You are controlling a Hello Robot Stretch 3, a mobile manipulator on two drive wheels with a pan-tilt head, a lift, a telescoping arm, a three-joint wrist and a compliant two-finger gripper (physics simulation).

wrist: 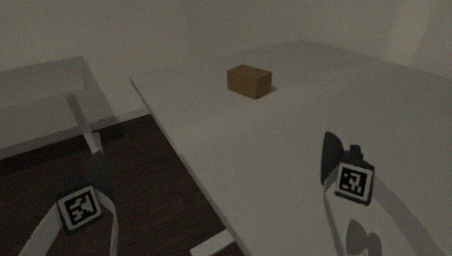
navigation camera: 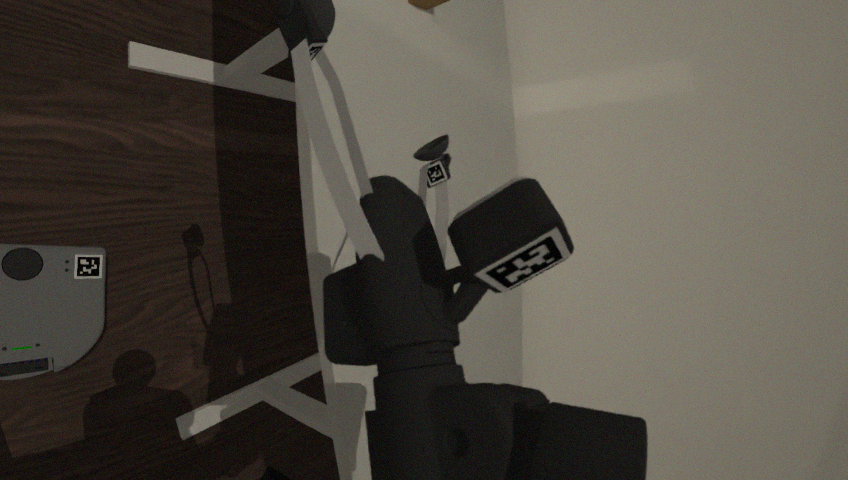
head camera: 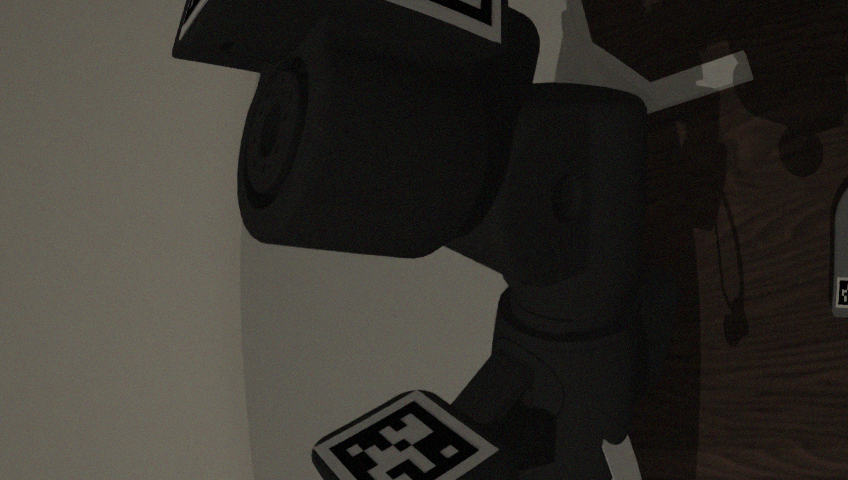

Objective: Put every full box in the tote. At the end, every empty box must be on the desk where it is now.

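Observation:
A brown box (wrist: 249, 81) sits on the pale desk (wrist: 295, 135) (navigation camera: 386, 118) (head camera: 357, 309) toward its far part in the wrist view. Part of a brown box (navigation camera: 428, 2) shows at the top edge of the navigation view. I cannot tell whether it is full or empty. My gripper (wrist: 217, 160) (navigation camera: 370, 86) is open with nothing between its widely spread fingers. In the wrist view its left finger appears over the dark floor and its right finger over the desk, both nearer than the box. The head view shows the dark wrist, with the fingertips hidden. The tote does not show.
The desk's long edge runs diagonally through the wrist view, beside the dark wood floor (wrist: 155, 200) (navigation camera: 119, 178) (head camera: 773, 368). White desk feet (navigation camera: 169, 59) (head camera: 723, 71) (wrist: 212, 243) extend over the floor. My grey base (navigation camera: 53, 303) shows at left in the navigation view. A wall (navigation camera: 684, 208) stands behind the desk.

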